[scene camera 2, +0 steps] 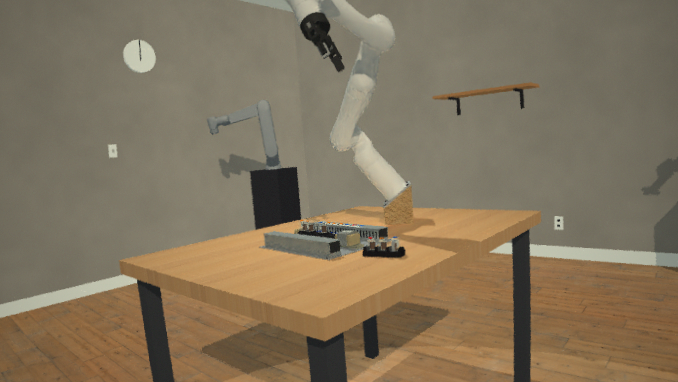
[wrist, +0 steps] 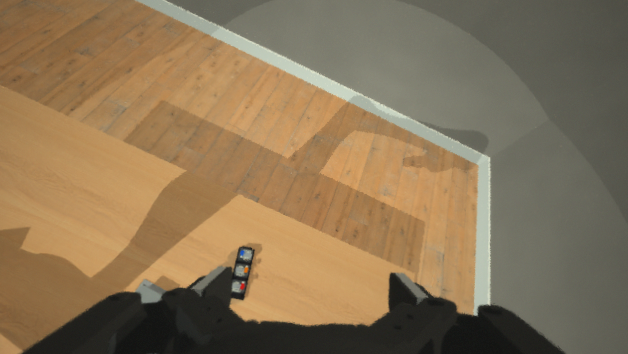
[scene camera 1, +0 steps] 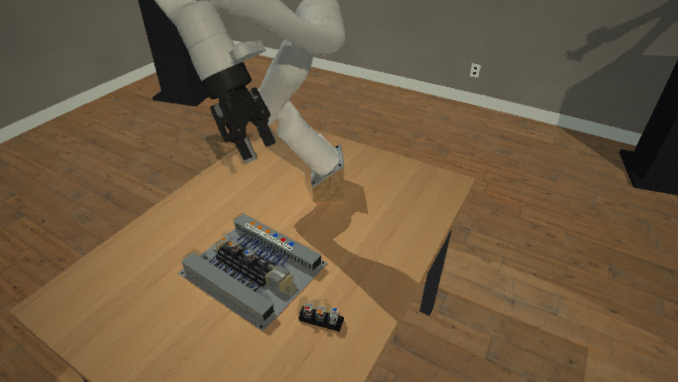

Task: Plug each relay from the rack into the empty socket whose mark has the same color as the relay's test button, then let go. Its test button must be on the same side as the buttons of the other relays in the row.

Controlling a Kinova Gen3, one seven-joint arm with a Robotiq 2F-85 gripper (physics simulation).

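Places are measured from the arm's base along level axes (x back, y right, z up), in metres.
Where they show: gripper, between the fingertips: [scene camera 2: 334, 63] [wrist: 310, 287] [scene camera 1: 262, 152]; arm's base, origin of its link: [scene camera 2: 397, 192] [scene camera 1: 327, 164].
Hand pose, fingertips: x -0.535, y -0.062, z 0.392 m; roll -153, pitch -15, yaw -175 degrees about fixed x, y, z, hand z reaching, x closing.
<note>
Things, the pixels of their centre, and the offset from my fingertips. "spot": a spot on its surface instead. Level surfaces: height alone.
- black rack, middle of its body: [wrist: 241, 272] [scene camera 1: 321, 317] [scene camera 2: 383, 251] dx +0.035, dy -0.082, dz -0.489 m
- red-button, middle of its body: [wrist: 238, 286] [scene camera 1: 308, 310] [scene camera 2: 372, 245] dx +0.035, dy -0.050, dz -0.474 m
- orange-button, middle of its body: [wrist: 241, 271] [scene camera 1: 321, 314] [scene camera 2: 383, 245] dx +0.035, dy -0.082, dz -0.474 m
- blue-button, middle of its body: [wrist: 245, 255] [scene camera 1: 333, 317] [scene camera 2: 394, 245] dx +0.035, dy -0.114, dz -0.474 m
- black socket row, middle of its body: [scene camera 1: 247, 260] [scene camera 2: 320, 237] dx +0.145, dy +0.173, dz -0.481 m
- far duct, a spot on its surface: [scene camera 1: 306, 254] spot: dx +0.197, dy +0.015, dz -0.458 m
- pale block, middle of its body: [scene camera 1: 279, 277] [scene camera 2: 347, 237] dx +0.109, dy +0.060, dz -0.472 m
- wooden table, height of its surface: dz -0.501 m
My gripper [scene camera 1: 259, 150] [scene camera 2: 334, 62] [wrist: 310, 287] is open and empty, high above the table and away from the rack. The black rack [scene camera 1: 327, 325] [scene camera 2: 382, 253] [wrist: 241, 297] holds three upright relays: red-button [scene camera 1: 308, 311] [scene camera 2: 372, 244] [wrist: 238, 286], orange-button [scene camera 1: 320, 314] [scene camera 2: 383, 245] [wrist: 242, 270] and blue-button [scene camera 1: 334, 316] [scene camera 2: 395, 244] [wrist: 245, 254]. In the wrist view the blue button is on the left of its relay, the orange and red ones on the right. The black socket row [scene camera 1: 242, 266] carries relays towards its left end. Marks on the far duct [scene camera 1: 306, 254] run orange, orange, orange, blue, red, blue.
The near grey duct [scene camera 1: 225, 290] [scene camera 2: 300, 243] runs along the row's other side. A pale block [scene camera 1: 279, 276] [scene camera 2: 350, 239] stands at the row's right end. The arm's base block [scene camera 1: 328, 191] [scene camera 2: 398, 210] stands behind the board on the wooden table [scene camera 1: 125, 280] [scene camera 2: 225, 275].
</note>
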